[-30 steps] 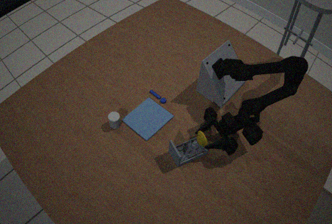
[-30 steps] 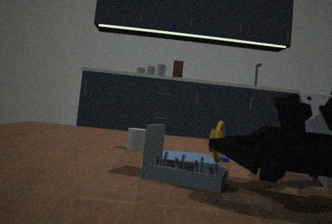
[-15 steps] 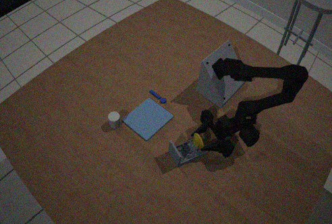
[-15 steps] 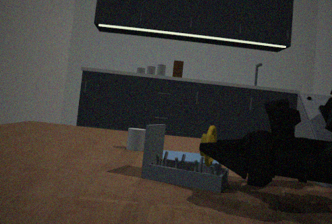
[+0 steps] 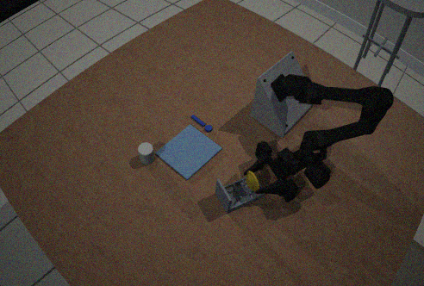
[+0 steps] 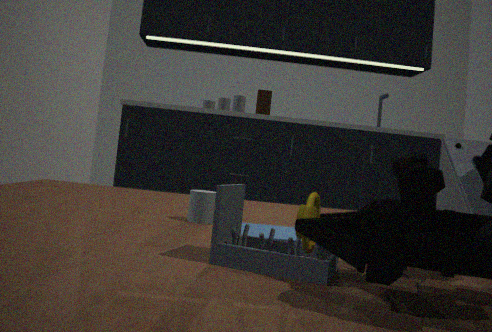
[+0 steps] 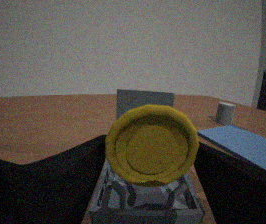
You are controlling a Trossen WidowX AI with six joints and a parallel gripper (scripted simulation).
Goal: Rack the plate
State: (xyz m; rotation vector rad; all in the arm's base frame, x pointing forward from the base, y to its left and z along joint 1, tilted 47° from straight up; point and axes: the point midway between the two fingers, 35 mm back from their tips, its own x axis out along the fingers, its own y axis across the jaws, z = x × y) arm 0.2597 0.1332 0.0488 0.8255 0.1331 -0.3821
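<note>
Right now the yellow plate is 1 cm behind my gripper tip. Round my gripper tip: grey dish rack (2 cm ahead, 1 cm to the right, 3 cm below); blue spoon (9 cm behind, 25 cm to the right, 5 cm below); blue mat (1 cm ahead, 21 cm to the right, 5 cm below).
</note>
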